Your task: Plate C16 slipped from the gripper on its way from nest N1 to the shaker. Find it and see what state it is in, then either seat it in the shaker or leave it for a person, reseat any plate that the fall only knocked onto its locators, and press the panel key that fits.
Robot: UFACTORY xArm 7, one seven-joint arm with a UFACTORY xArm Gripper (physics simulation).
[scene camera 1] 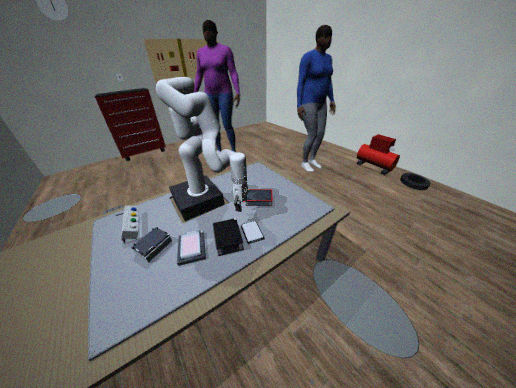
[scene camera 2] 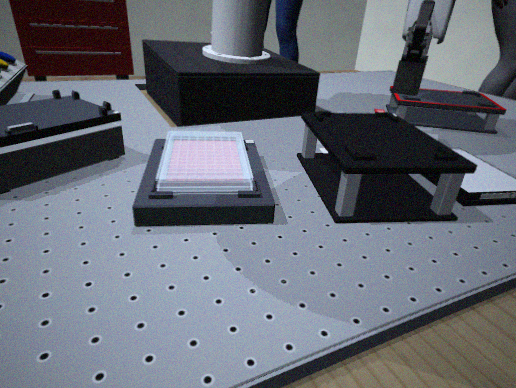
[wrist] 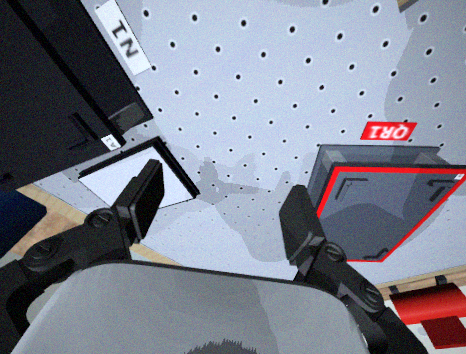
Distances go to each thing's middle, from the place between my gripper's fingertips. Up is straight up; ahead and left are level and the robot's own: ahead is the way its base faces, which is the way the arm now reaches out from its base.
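Scene:
Relative to the white plate (wrist: 107, 179), my hand is 70 mm above it, 30 mm to the left of it and 130 mm short of it. Dark shaker (scene camera 2: 54, 136), from my hand: 40 mm below, 460 mm to the right, 100 mm behind. Low black nest (scene camera 2: 150, 208), from my hand: 60 mm below, 320 mm to the right, 20 mm ahead.

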